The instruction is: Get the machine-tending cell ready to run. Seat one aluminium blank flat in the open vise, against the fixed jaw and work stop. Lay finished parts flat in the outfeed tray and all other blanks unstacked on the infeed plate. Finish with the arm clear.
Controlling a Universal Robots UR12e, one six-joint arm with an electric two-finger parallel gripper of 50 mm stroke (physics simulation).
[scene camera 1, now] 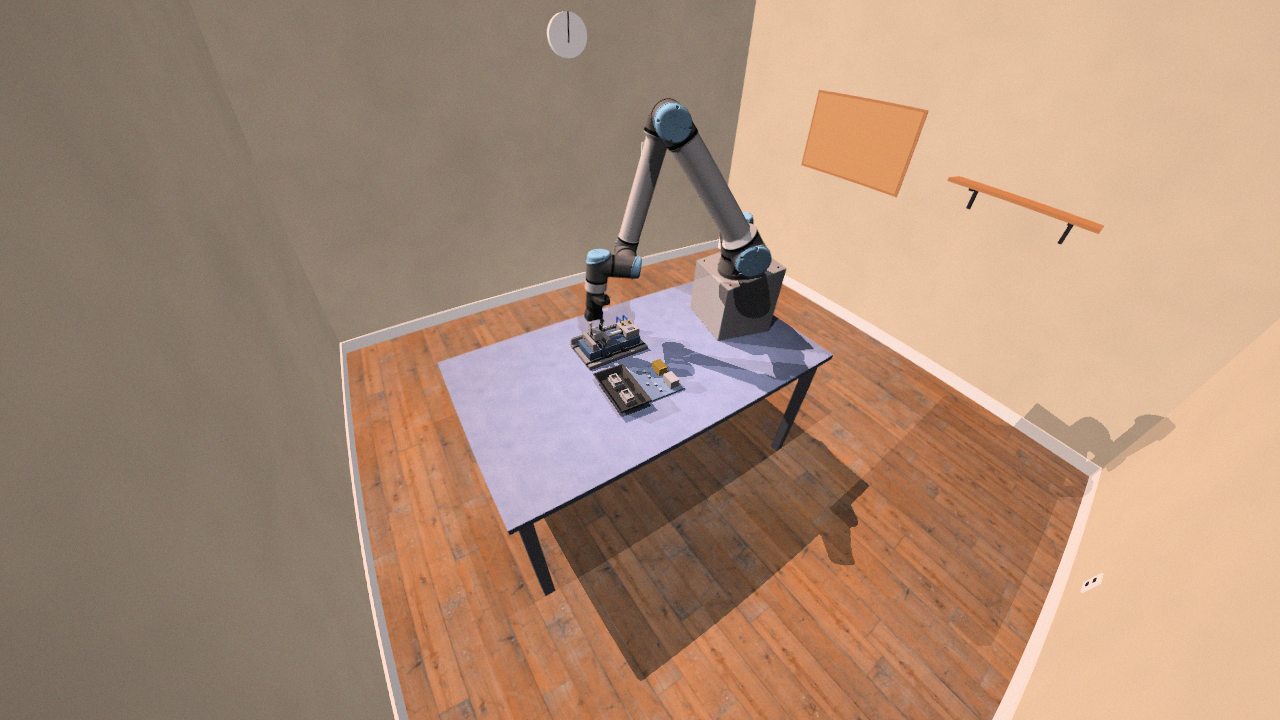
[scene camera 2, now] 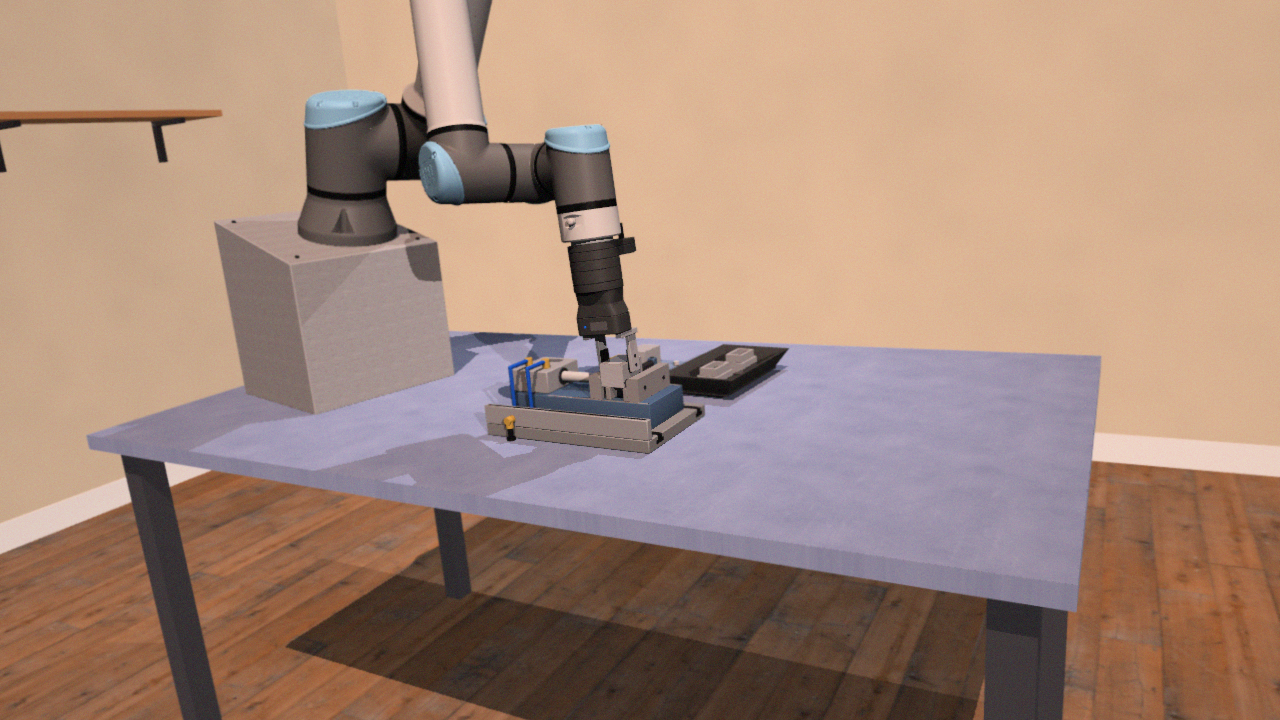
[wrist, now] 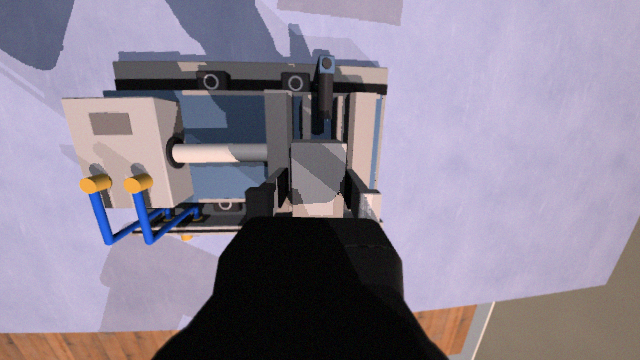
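Where they show: gripper, fingertip midpoint: (scene camera 1: 595, 332) (scene camera 2: 620, 370) (wrist: 315, 180); arm's base, link origin: (scene camera 2: 348, 232).
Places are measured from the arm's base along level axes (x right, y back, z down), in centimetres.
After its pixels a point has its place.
Note:
The vise (scene camera 1: 626, 353) @(x -1.3, y -59.7, z 29.4 cm) (scene camera 2: 666, 408) @(x 6.8, y -76.8, z 27.4 cm) (wrist: 225, 177) @(x 10.1, y -61.3, z 25.2 cm) is open. A grey aluminium blank (scene camera 2: 614, 371) @(x 11.5, y -71.0, z 20.7 cm) (wrist: 318, 170) @(x 7.6, y -70.1, z 19.6 cm) is between its moving jaw (wrist: 278, 117) and fixed jaw (wrist: 363, 120), near the dark work stop (wrist: 325, 92) @(x 1.9, y -70.4, z 21.6 cm); its underside is hidden, so I cannot tell if it is fully flat. My gripper (scene camera 1: 597, 327) @(x 8.9, y -70.1, z 21.3 cm) (scene camera 2: 620, 360) @(x 8.9, y -70.1, z 21.3 cm) (wrist: 315, 180) @(x 8.9, y -70.1, z 21.3 cm) is open, with its fingers low on either side of the blank and gaps visible in the wrist view. Two finished parts (scene camera 1: 614, 379) @(x -15.6, y -72.9, z 27.9 cm) (scene camera 2: 716, 368) @(x -14.3, y -74.4, z 26.5 cm) lie apart in the black outfeed tray (scene camera 1: 611, 399) @(x -25.8, y -79.4, z 27.3 cm) (scene camera 2: 702, 387) @(x -10.6, y -73.4, z 29.1 cm). On the infeed plate (scene camera 1: 667, 392) @(x -29.8, y -56.0, z 30.4 cm) are a pale block (scene camera 1: 672, 380) @(x -27.8, y -52.7, z 26.8 cm) and a yellow block (scene camera 1: 660, 367) @(x -18.7, y -52.8, z 26.8 cm), unstacked.
The vise's actuator box (scene camera 2: 547, 376) @(x 11.8, y -58.0, z 22.4 cm) (wrist: 117, 150) @(x 7.2, y -54.3, z 21.6 cm) carries blue hoses (scene camera 2: 512, 386) @(x 15.0, y -53.2, z 23.6 cm) (wrist: 143, 215) @(x 12.1, y -56.5, z 20.3 cm) on the robot-base side. The moving jaw's rod (wrist: 220, 153) @(x 7.2, y -62.0, z 22.6 cm) reaches from the box. The robot's pedestal (scene camera 1: 738, 300) @(x -11.5, y -7.5, z 9.3 cm) (scene camera 2: 358, 331) @(x 9.6, y -10.8, z 17.7 cm) stands on the table (scene camera 1: 537, 429) @(x -24.0, y -109.0, z 31.2 cm) (scene camera 2: 895, 447) @(x 1.7, y -110.7, z 31.2 cm).

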